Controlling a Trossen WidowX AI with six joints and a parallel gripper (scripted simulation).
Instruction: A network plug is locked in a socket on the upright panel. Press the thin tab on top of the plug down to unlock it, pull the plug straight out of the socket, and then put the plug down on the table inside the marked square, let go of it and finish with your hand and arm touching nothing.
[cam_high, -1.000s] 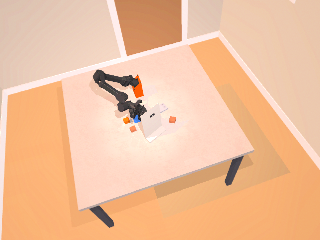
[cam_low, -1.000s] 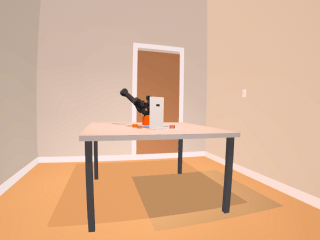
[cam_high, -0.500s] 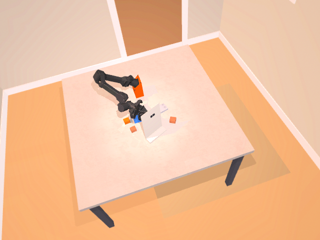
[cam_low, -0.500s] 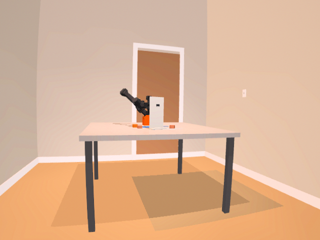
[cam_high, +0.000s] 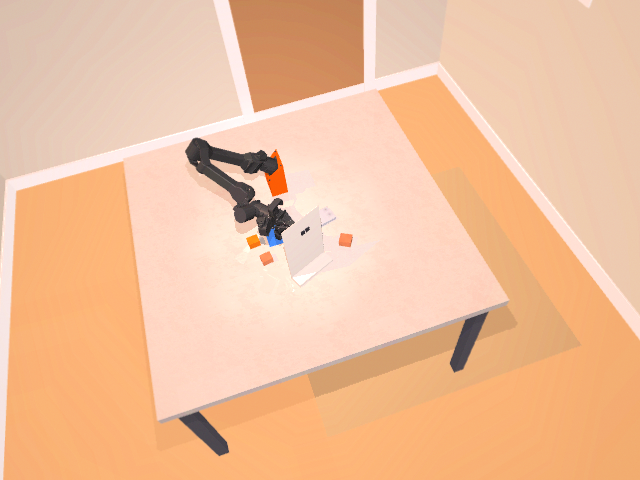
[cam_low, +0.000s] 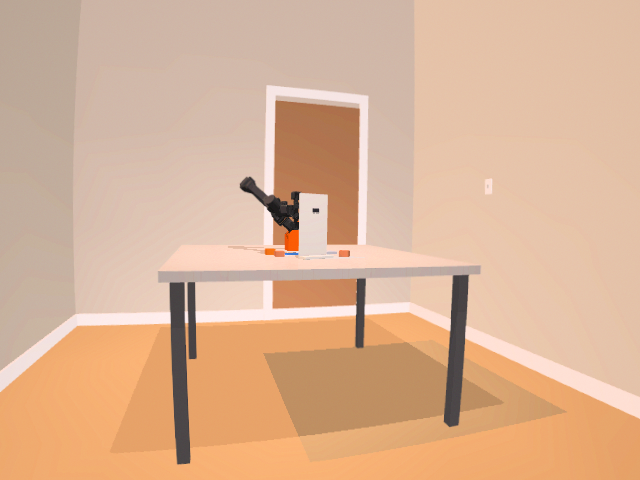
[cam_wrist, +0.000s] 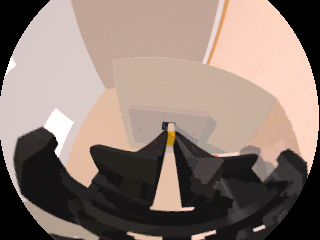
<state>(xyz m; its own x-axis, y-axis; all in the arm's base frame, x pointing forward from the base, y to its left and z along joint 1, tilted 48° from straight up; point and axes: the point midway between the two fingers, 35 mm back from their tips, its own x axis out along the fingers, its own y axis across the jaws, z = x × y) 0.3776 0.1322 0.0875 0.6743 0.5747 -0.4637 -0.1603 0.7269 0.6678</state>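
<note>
The blue marked square lies 17 cm behind my gripper tip, 7 cm to the right of it and 22 cm below it. Round my gripper tip: white upright panel 3 cm ahead, 2 cm to the left, 8 cm below; then plug right at my gripper tip; then flat grey piece 19 cm behind, 11 cm to the left, 21 cm below.
</note>
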